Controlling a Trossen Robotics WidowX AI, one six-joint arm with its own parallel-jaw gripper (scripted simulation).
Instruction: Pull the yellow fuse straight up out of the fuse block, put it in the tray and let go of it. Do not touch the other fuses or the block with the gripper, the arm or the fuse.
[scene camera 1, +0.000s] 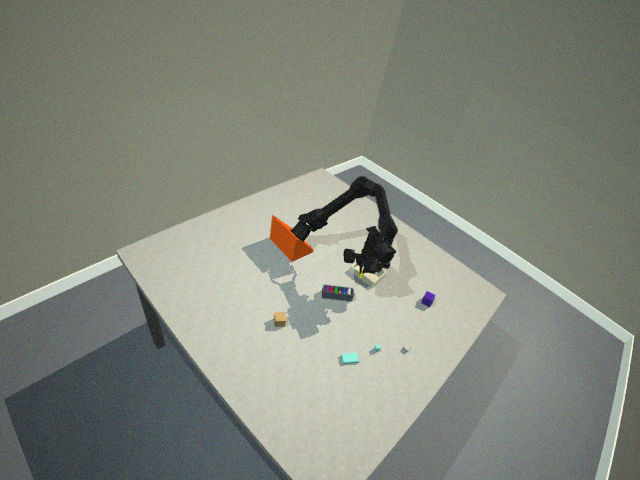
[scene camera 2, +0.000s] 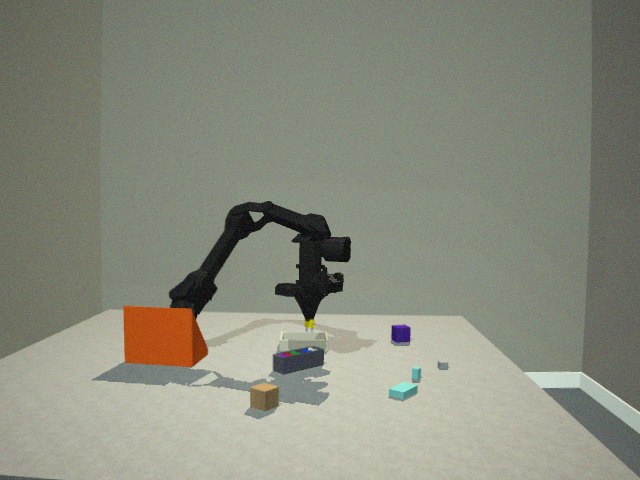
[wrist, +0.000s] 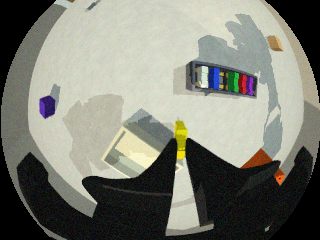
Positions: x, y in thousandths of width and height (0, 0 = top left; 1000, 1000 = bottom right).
Scene:
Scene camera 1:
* gripper: 565, 568
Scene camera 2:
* gripper: 484, 668
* tan cube: 413, 826
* cream tray: 451, 711
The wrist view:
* gripper: 564, 594
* cream tray: 414, 627

